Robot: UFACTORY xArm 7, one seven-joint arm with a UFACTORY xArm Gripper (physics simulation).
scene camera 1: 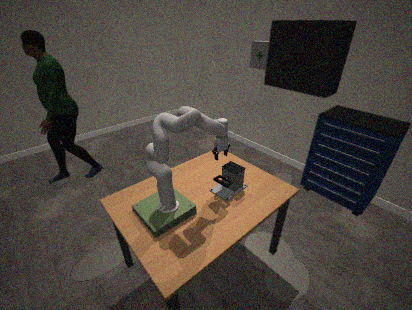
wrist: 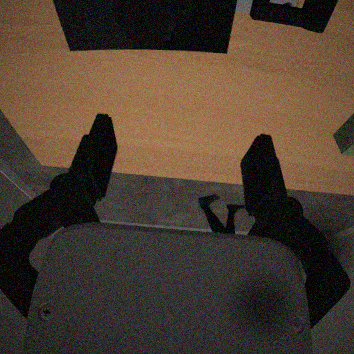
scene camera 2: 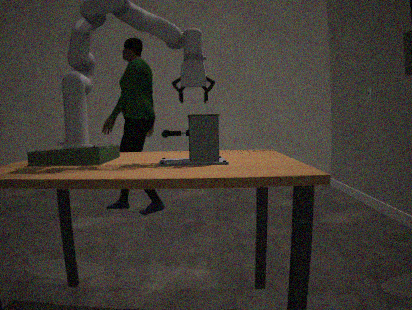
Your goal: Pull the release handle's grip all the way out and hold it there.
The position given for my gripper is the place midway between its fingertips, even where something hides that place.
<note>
I see my gripper [scene camera 2: 193, 102].
My gripper shows as well in the wrist view [wrist: 182, 138].
</note>
